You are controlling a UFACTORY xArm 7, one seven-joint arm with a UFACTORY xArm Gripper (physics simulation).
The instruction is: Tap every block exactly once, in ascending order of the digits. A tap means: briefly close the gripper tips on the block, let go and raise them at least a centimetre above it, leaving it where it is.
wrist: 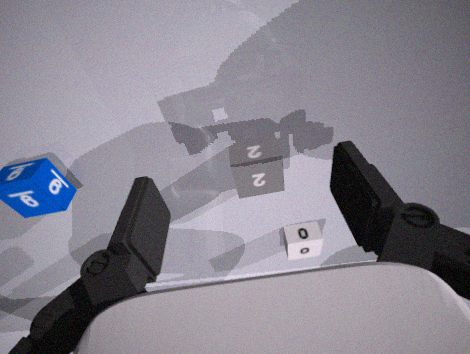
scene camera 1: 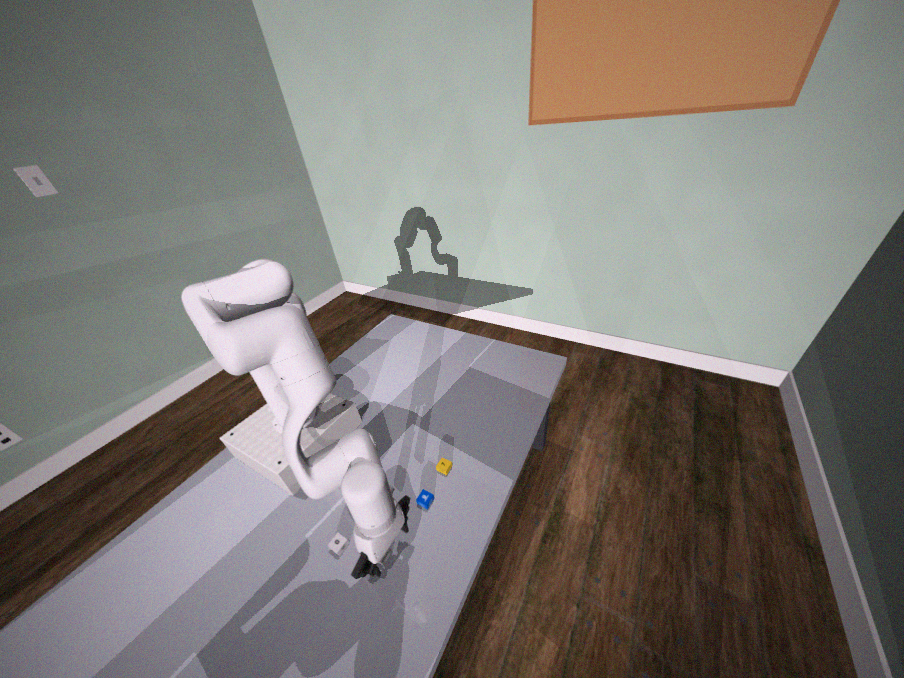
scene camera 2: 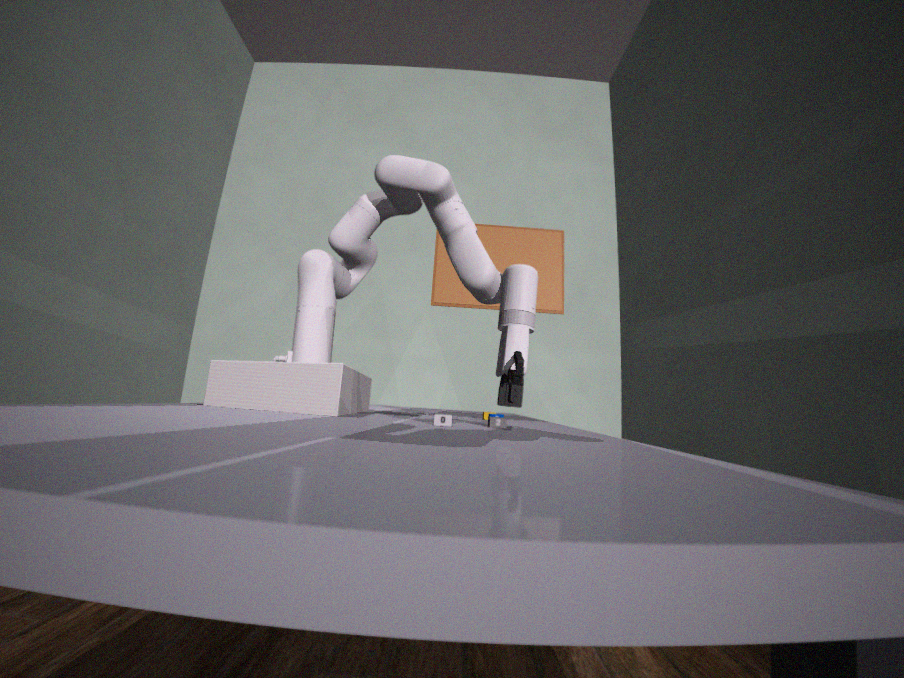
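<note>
My gripper [scene camera 1: 387, 541] [scene camera 2: 510, 401] [wrist: 244, 180] is open and empty, pointing down above the table, with its tips above the grey block. The grey block [scene camera 2: 497, 421] [wrist: 259, 175], marked 2, shows between the fingers in the wrist view; in scene camera 1 the gripper largely hides it. The smaller white block [scene camera 1: 337, 544] [scene camera 2: 442, 419] [wrist: 303, 240], marked 0, lies closer to the palm in the wrist view. The blue block [scene camera 1: 424, 499] [wrist: 37, 187] is outside the left finger; its lined digit is 6 or 9, I cannot tell which. The yellow block [scene camera 1: 443, 466] [scene camera 2: 486, 415] lies beyond it, its digit too small to read.
The arm's white base box [scene camera 1: 255, 445] [scene camera 2: 273, 386] stands on the pale table [scene camera 1: 467, 576] [scene camera 2: 438, 583]. The table's long edge runs past the blue and yellow blocks, with wooden floor [scene camera 1: 620, 510] beyond. Arm shadows fall across the table and the grey block.
</note>
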